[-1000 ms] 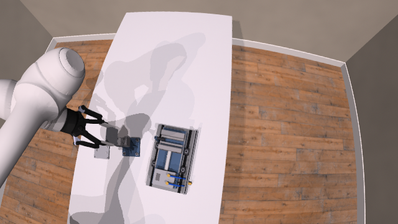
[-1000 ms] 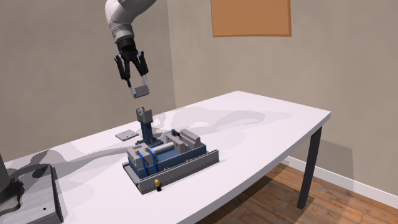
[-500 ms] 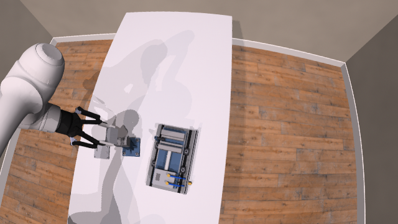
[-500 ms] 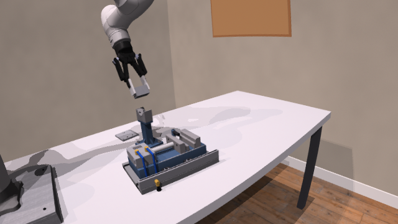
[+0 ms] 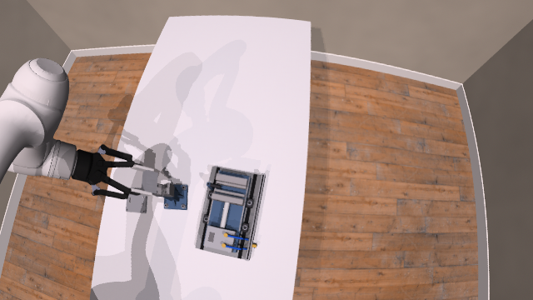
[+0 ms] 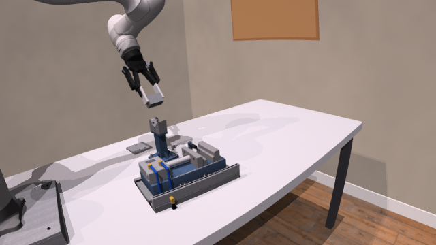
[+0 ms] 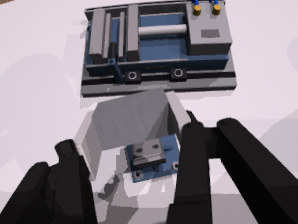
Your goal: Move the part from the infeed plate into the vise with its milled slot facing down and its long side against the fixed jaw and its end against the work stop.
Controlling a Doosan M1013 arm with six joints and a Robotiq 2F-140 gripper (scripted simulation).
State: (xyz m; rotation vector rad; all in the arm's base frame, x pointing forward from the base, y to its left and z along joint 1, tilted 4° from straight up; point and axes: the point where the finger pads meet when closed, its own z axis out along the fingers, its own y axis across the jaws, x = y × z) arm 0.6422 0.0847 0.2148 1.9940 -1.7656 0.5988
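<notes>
Right now my hand is 1 cm to the left of the part and 2 cm above it. From my hand the other things lie so: blue post (2 cm to the right, 20 cm below); then moving jaw (1 cm ahead, 22 cm to the right, 18 cm below); then cylinder rod (4 cm behind, 22 cm to the right, 18 cm below).
</notes>
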